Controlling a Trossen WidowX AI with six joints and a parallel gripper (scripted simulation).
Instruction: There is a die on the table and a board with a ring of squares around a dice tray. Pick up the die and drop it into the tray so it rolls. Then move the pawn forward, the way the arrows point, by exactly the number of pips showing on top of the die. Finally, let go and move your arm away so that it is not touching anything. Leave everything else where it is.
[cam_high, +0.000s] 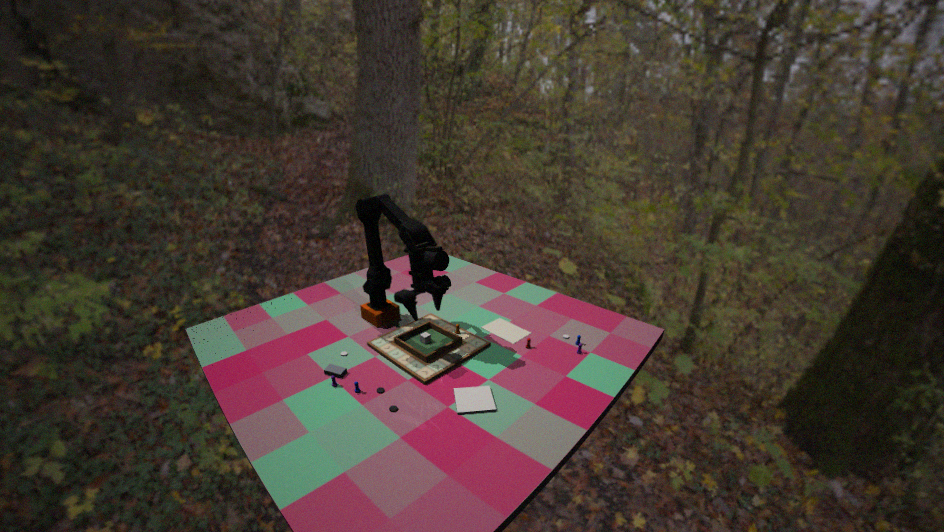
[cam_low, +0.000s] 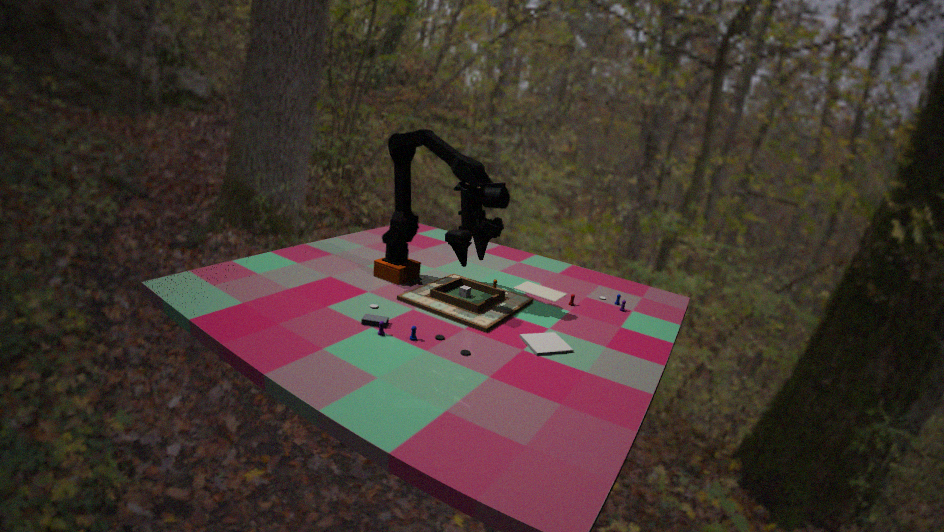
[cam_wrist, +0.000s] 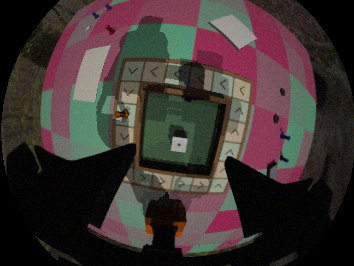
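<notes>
Now: gripper tip 11 cm to the right of the orange pawn, 9 cm above it and 2 cm short of it. Round my gripper tip: card (26 cm to the left, 12 cm ahead, 11 cm below); then die (9 cm below, 1 cm behind); then grey block (31 cm to the right, 11 cm below, 8 cm behind).
</notes>
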